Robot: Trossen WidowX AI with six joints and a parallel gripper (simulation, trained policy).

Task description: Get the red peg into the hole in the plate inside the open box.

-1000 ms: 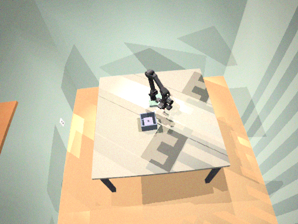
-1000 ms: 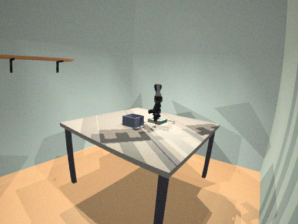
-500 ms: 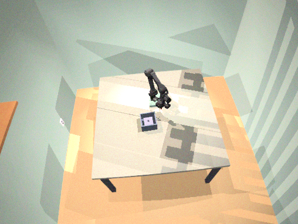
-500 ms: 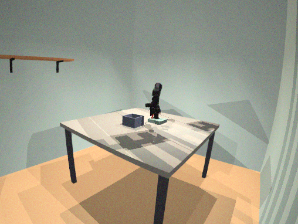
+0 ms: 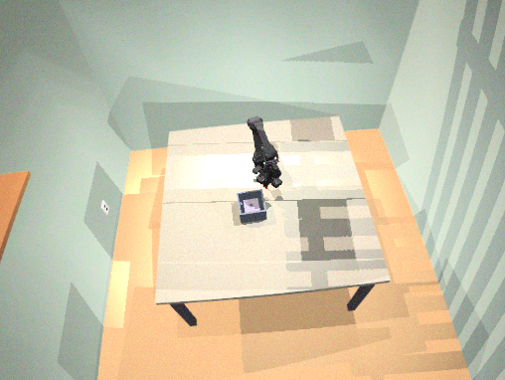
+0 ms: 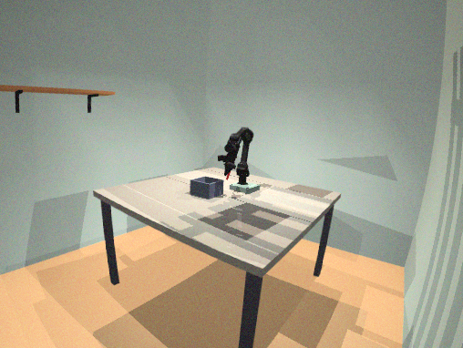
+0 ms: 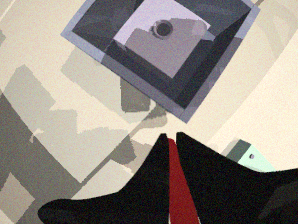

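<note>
Now: gripper tip 100 mm to the left of the pale plate, 90 mm above it and 60 mm short of it. From my gripper tip the other things lie so: red peg 20 mm to the left, 10 mm behind, 10 mm above; dark blue box 110 mm below, 100 mm to the right, 60 mm ahead.
</note>
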